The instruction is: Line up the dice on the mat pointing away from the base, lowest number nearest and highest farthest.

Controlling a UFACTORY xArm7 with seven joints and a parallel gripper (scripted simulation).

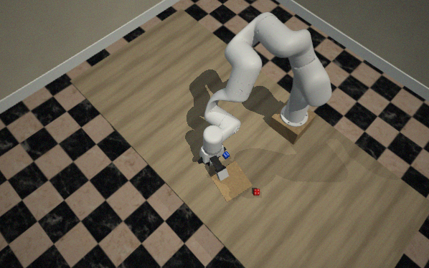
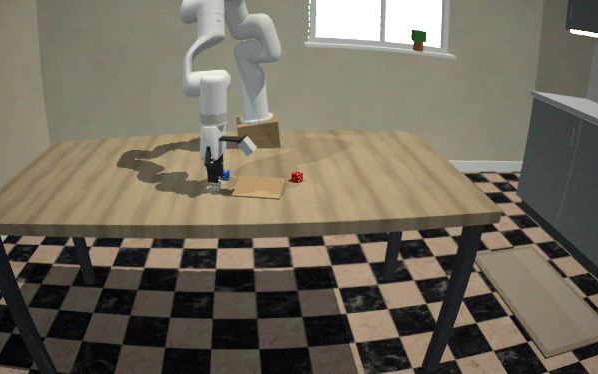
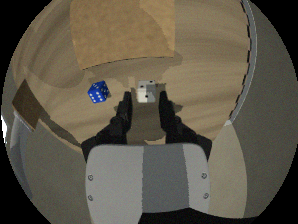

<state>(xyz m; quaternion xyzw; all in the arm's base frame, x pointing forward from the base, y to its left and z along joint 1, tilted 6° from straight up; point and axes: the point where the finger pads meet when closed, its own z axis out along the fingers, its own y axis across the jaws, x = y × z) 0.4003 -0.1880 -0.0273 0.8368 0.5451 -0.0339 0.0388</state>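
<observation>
Right now my hand is 4 cm above the white die. The rest, counted from my hand: blue die: 7 cm behind, 3 cm to the left, 4 cm below; then red die: 1 cm behind, 24 cm to the left, 4 cm below; then tan mat: 1 cm ahead, 12 cm to the left, 5 cm below.
</observation>
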